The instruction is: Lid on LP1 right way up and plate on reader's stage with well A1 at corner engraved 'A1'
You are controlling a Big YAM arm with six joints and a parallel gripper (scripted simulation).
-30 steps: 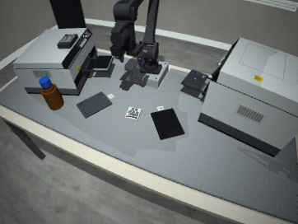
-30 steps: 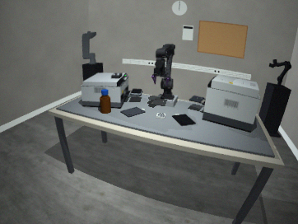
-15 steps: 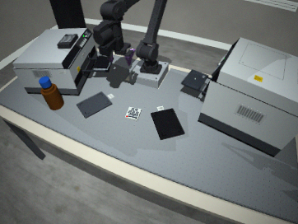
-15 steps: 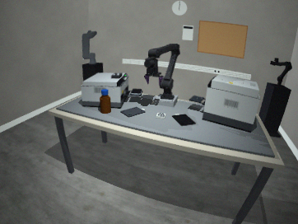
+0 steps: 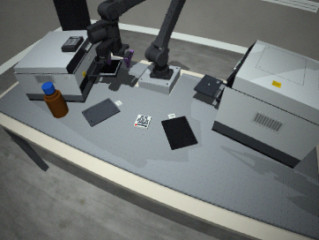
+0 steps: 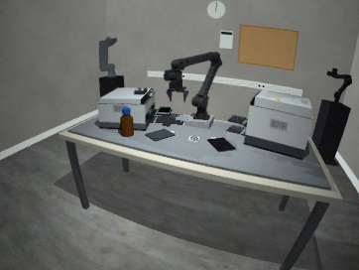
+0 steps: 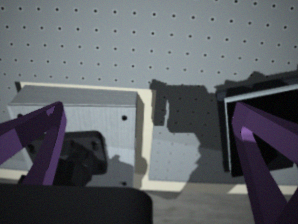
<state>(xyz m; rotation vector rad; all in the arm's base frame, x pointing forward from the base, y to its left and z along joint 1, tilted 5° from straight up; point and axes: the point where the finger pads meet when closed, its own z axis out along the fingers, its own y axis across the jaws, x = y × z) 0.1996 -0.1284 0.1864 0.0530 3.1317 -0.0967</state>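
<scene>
Right now the lidded plate is 130 mm behind my hand, 140 mm to the right of it and 120 mm below it. From my hand the other things lie so: label 40 mm ahead, 20 mm to the right, 220 mm below; then white multi-well plate 130 mm behind, 140 mm to the right, 120 mm below; then LP1 pad 130 mm ahead, 80 mm to the right, 210 mm below.
</scene>
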